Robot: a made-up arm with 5 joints.
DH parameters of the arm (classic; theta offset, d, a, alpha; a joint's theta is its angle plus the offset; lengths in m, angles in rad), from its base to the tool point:
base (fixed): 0 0.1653 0.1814 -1.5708
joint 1: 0 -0.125 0.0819 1.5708
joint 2: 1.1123 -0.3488 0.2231 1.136
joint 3: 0 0.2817 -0.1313 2.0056
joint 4: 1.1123 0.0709 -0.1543 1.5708
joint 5: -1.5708 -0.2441 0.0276 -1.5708
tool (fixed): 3.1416 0.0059 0 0
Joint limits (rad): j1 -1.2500..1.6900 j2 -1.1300..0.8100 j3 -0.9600..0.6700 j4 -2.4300..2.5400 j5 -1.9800..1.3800
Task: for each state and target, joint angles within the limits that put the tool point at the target. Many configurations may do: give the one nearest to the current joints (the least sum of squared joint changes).
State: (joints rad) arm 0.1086 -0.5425 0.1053 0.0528 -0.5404
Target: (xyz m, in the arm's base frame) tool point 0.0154 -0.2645 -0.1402
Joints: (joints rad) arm 0.3803 -0.9320 0.2088 0.4895 -0.6135
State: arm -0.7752 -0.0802 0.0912 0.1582 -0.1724
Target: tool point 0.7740 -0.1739 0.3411
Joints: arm -1.0542 0.7113 0.4328 -0.1398 -0.1176
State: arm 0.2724 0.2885 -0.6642 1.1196 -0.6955
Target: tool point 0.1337 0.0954 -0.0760
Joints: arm 0.4250 0.3202 -0.7775 1.5571 -0.7484
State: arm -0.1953 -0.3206 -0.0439 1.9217 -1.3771
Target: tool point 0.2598 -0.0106 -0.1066
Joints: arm 0.0481 -0.1446 -0.1736 1.3713 -1.3207
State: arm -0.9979 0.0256 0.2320 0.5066 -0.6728
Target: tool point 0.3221 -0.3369 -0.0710
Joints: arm -0.4076 -0.3849 -0.0090 0.2997 -0.6873
